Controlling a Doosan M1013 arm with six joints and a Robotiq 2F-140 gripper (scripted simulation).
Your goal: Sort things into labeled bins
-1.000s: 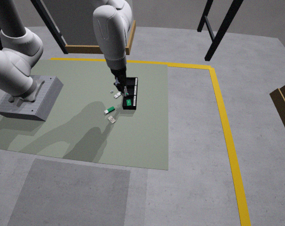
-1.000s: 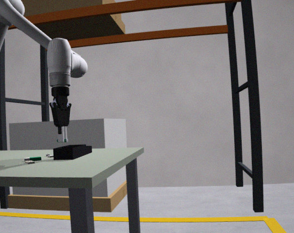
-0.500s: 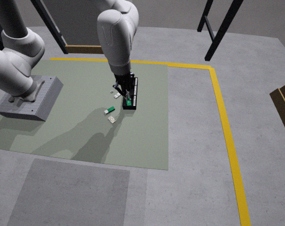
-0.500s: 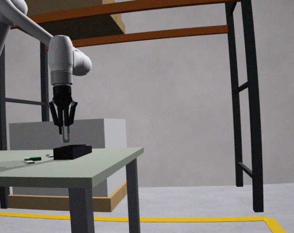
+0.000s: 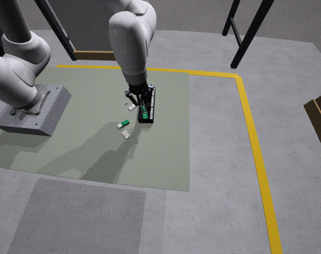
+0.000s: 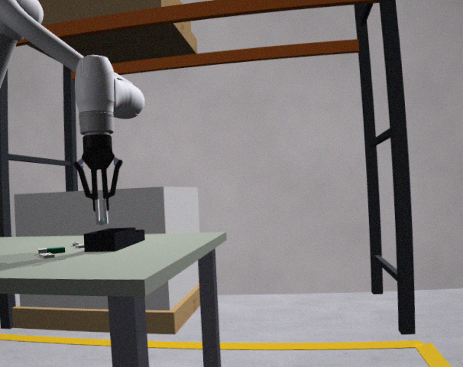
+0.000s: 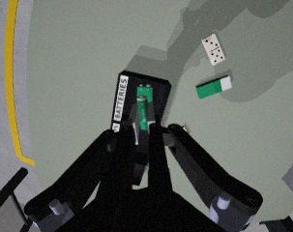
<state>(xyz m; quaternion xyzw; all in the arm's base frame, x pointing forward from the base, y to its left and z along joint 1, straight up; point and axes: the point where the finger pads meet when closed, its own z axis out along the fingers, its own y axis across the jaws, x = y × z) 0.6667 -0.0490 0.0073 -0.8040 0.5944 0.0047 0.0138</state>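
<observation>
Right now the cylindrical battery is 3 cm below my hand. Round my hand: green battery (9 cm below, 1 cm to the right); then white domino (12 cm to the right, 10 cm below, 10 cm behind); then green-and-white stick (13 cm behind, 9 cm below, 5 cm to the right).
</observation>
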